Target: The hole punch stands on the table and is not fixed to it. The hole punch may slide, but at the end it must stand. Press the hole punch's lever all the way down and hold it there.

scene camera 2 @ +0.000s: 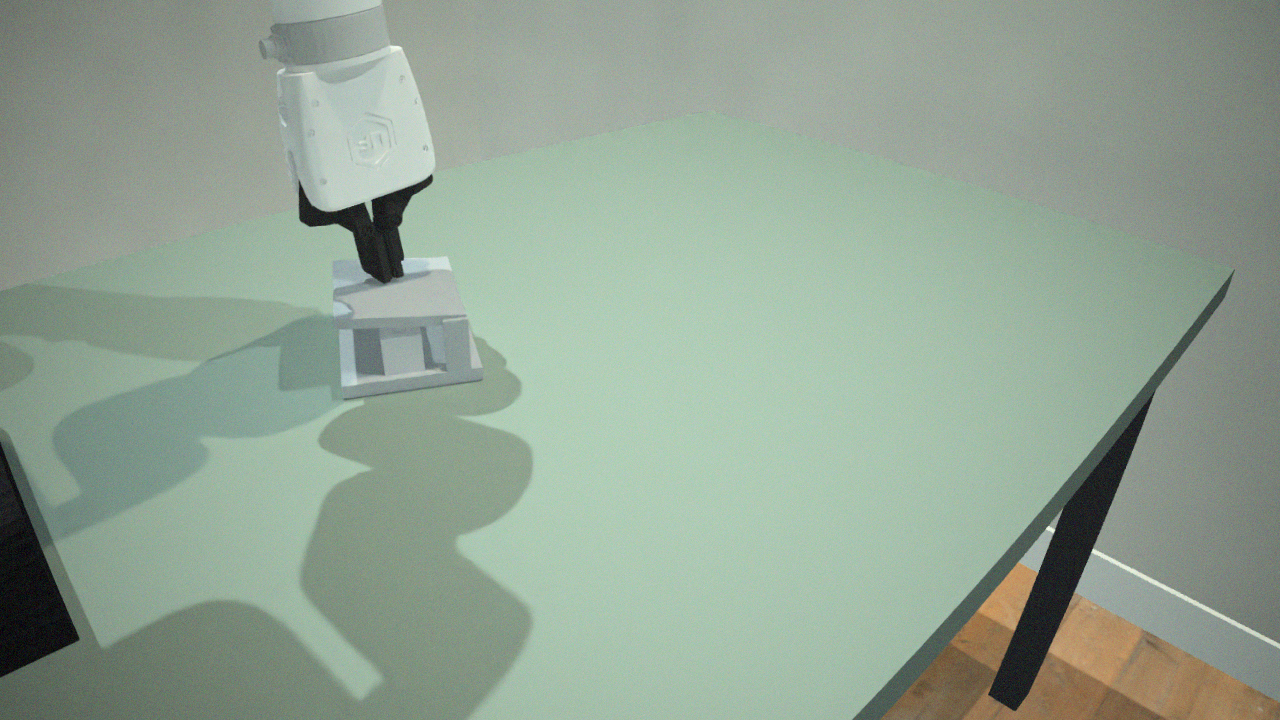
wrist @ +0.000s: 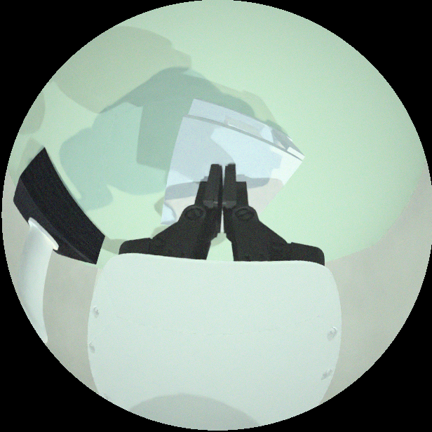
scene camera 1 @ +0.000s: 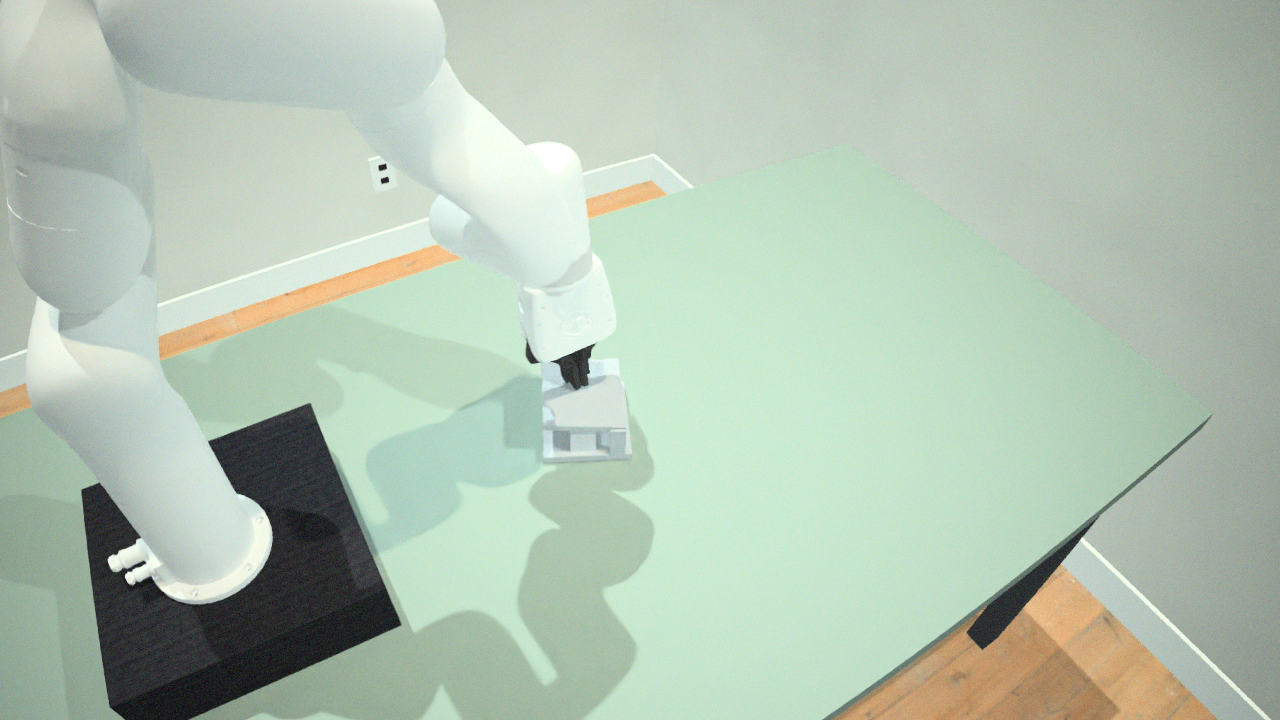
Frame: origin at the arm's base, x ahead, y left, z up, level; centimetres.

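Where they show: gripper, between the fingertips: (scene camera 2: 385, 275) (scene camera 1: 576, 380); arm's base, origin of its link: (scene camera 1: 212, 548).
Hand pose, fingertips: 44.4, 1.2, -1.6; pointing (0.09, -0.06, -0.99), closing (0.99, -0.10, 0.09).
Each offset is from my fingertips to the top centre of the thing, as dx, dy, dz. Level surfaces: height alone.
The grey-white hole punch @[+0.0, -1.8, +0.2] (scene camera 1: 586, 454) (scene camera 2: 411, 388) (wrist: 215, 109) stands upright on the table, its base flat on the top. Its wide lever @[-0.3, -1.6, +0.2] (scene camera 1: 590, 408) (scene camera 2: 407, 301) (wrist: 192, 142) is pressed low and looks about level in the second scene view. I cannot tell whether it is at its lowest stop. My gripper (scene camera 1: 580, 383) (scene camera 2: 389, 275) (wrist: 224, 180) is shut and empty, pointing down. Its black fingertips appear to rest on the lever's top, toward the lever's far end in the scene views. The exact contact is hidden under the tips.
The green table @[dz -6.2] (scene camera 1: 850, 358) (scene camera 2: 716, 358) bears the punch. My arm's base stands on a black block (scene camera 1: 295, 483) (scene camera 2: 26, 573) (wrist: 60, 210) to the left. The table's right edge is far from the punch. Grey walls stand behind the table.
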